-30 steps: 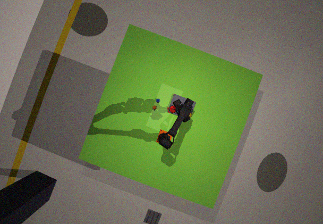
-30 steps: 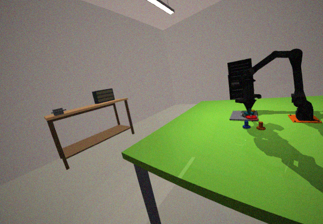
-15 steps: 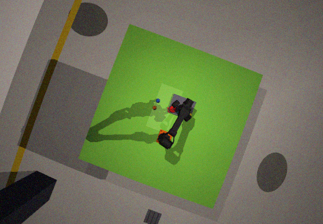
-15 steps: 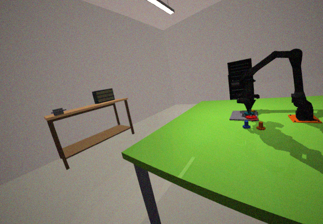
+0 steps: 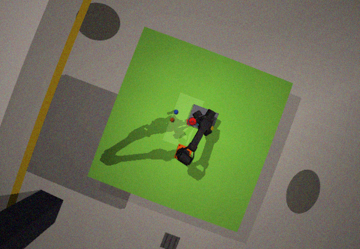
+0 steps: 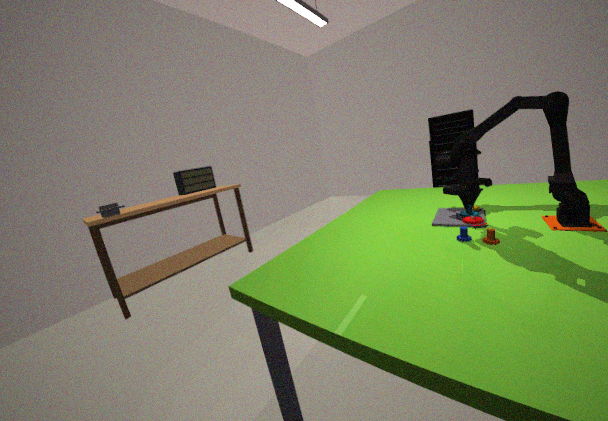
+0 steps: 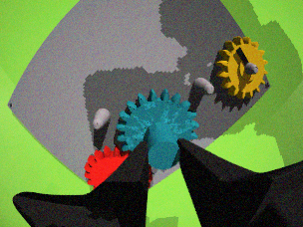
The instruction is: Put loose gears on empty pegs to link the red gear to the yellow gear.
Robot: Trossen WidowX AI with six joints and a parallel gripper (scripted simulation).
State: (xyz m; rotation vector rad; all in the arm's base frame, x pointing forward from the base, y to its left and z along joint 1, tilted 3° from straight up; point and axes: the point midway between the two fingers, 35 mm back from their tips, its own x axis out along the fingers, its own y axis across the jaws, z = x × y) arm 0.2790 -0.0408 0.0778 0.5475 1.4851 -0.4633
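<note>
Right now my gripper tip is 1 cm above the teal gear. The rest, counted from my gripper tip: red gear: 6 cm to the left, 2 cm below, 1 cm behind; blue gear: 21 cm to the left, 2 cm below; yellow gear: 9 cm to the right, 2 cm below, 1 cm behind.
</note>
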